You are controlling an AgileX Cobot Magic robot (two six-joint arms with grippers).
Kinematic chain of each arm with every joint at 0, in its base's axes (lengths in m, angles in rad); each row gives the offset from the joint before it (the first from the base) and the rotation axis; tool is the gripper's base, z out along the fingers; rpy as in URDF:
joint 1: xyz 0 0 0.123 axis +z
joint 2: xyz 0 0 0 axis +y
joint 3: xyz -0.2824 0 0.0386 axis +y
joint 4: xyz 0.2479 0 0.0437 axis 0.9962 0 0.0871
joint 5: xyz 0 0 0 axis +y
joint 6: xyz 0.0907 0 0.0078 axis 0.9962 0 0.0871
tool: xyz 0 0 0 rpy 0 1.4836 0
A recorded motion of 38 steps. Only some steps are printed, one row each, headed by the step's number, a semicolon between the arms.
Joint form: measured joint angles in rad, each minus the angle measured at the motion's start. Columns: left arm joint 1, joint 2, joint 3, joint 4, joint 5, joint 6; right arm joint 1, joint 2, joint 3, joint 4, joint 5, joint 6.
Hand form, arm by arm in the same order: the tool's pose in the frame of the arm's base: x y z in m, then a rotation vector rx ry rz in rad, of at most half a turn. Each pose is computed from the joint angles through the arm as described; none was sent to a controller.
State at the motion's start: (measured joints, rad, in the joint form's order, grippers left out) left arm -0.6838 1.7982 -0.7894 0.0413 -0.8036 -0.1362; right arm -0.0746 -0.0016 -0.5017 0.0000 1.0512 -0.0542
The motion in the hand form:
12: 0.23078 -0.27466 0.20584 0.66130 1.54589 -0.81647; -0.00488 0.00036 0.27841 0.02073 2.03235 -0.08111
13: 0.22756 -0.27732 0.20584 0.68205 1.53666 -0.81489; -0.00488 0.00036 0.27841 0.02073 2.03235 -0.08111
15: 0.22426 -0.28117 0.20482 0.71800 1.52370 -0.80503; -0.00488 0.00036 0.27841 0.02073 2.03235 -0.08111
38: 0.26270 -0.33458 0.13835 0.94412 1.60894 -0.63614; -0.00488 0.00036 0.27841 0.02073 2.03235 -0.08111
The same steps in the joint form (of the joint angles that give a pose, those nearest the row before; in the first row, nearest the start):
12: -0.1658 -0.0271 0.0000 0.0766 -0.0471 -0.0674; 0.0001 0.0000 0.0000 -0.0001 0.0000 0.0000
13: -0.1771 -0.0272 0.0000 0.0781 -0.0470 -0.0538; 0.0001 0.0000 0.0000 -0.0001 0.0000 0.0000
15: -0.1901 -0.0228 -0.0032 0.0839 -0.0441 -0.0290; 0.0001 0.0000 0.0000 -0.0001 0.0000 0.0000
38: -0.2009 0.2842 -0.2656 0.1088 0.1064 0.1226; 0.0001 0.0000 0.0000 -0.0001 0.0000 0.0000

